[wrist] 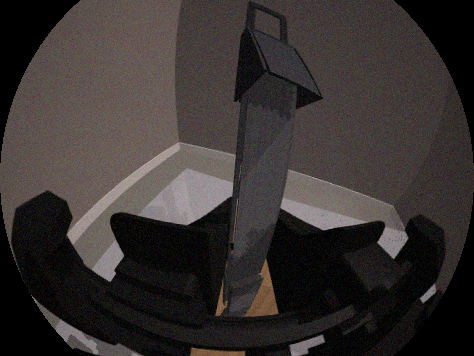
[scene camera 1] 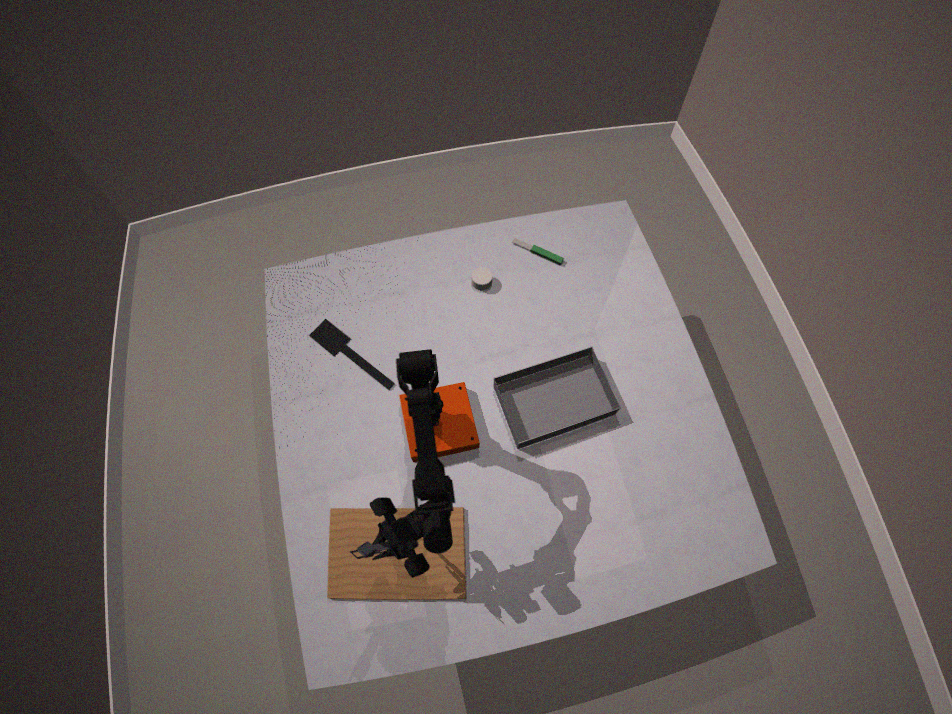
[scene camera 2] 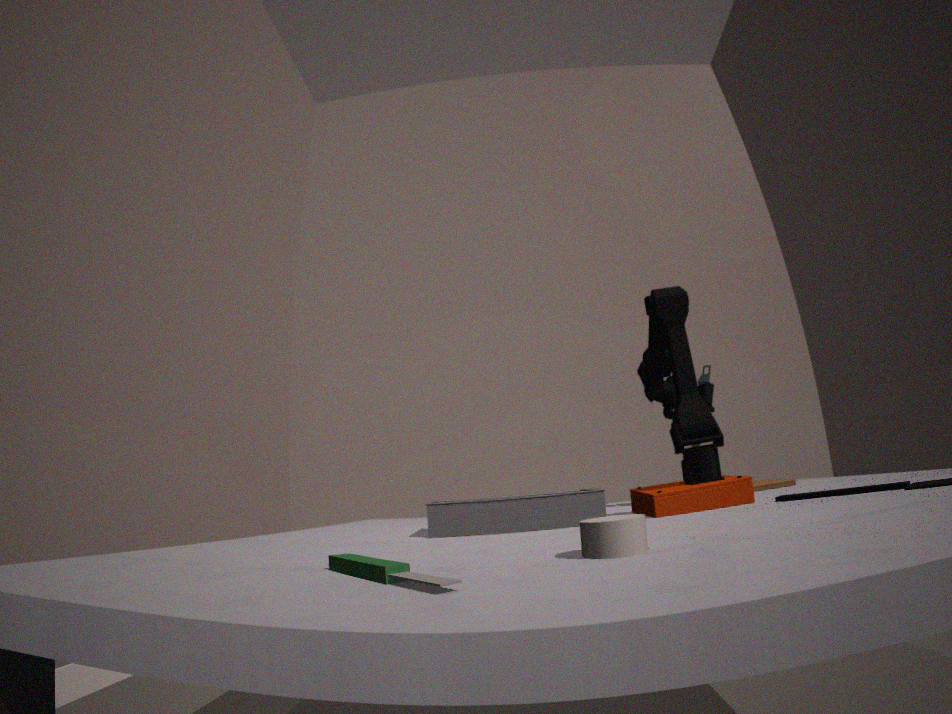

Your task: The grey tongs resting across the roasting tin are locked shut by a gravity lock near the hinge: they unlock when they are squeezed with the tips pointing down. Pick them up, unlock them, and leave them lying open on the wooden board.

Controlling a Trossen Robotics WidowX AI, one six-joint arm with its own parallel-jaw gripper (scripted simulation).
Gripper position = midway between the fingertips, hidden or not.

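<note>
Gripper (scene camera 1: 370, 555), also (wrist: 246, 203). White cylinder (scene camera 2: 618, 536), out of frame in the wrist view. Black spatula (scene camera 1: 327, 335), hidden in the wrist view by the gripper. Roasting tin (scene camera 1: 548, 399), also (scene camera 2: 448, 518). Green-handled knife (scene camera 2: 388, 572). Wooden board (scene camera 1: 386, 578).
</note>
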